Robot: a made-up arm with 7 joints.
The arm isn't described. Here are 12 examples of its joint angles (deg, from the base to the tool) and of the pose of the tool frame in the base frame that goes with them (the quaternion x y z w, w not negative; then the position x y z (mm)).
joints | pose
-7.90 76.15 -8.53 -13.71 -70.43 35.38 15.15 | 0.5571 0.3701 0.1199 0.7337 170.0 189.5 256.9
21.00 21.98 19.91 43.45 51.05 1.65 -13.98 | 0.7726 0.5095 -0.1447 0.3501 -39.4 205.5 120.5
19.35 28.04 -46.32 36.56 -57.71 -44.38 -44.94 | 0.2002 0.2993 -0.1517 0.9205 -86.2 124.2 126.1
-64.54 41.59 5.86 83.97 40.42 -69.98 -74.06 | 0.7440 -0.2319 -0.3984 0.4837 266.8 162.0 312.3
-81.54 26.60 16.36 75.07 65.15 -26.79 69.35 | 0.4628 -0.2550 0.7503 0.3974 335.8 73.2 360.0
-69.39 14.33 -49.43 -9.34 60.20 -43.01 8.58 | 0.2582 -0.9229 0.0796 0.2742 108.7 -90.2 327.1
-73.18 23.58 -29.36 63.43 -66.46 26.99 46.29 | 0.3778 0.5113 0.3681 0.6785 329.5 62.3 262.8
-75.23 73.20 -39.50 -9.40 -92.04 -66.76 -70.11 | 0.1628 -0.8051 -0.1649 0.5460 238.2 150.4 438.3
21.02 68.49 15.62 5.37 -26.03 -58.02 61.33 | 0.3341 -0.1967 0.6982 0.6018 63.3 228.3 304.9
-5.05 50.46 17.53 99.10 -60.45 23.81 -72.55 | -0.0990 0.5309 0.2708 0.7969 -97.0 317.9 159.7
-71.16 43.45 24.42 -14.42 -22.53 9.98 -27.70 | 0.3318 -0.5244 0.3167 0.7174 172.2 154.4 528.6
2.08 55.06 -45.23 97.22 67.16 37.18 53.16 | -0.8468 0.1820 0.3002 0.3995 -109.0 342.4 192.9
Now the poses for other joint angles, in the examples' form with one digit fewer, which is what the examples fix.
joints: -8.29 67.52 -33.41 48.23 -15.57 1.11 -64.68
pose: 0.586 0.492 -0.380 0.519 88 303 179
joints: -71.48 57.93 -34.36 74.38 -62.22 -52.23 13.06
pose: 0.260 -0.159 0.686 0.660 244 244 356
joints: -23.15 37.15 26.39 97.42 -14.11 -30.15 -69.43
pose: 0.318 0.351 0.002 0.881 60 277 151
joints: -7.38 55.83 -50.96 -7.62 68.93 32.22 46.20
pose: 0.810 -0.470 0.287 0.201 57 78 141
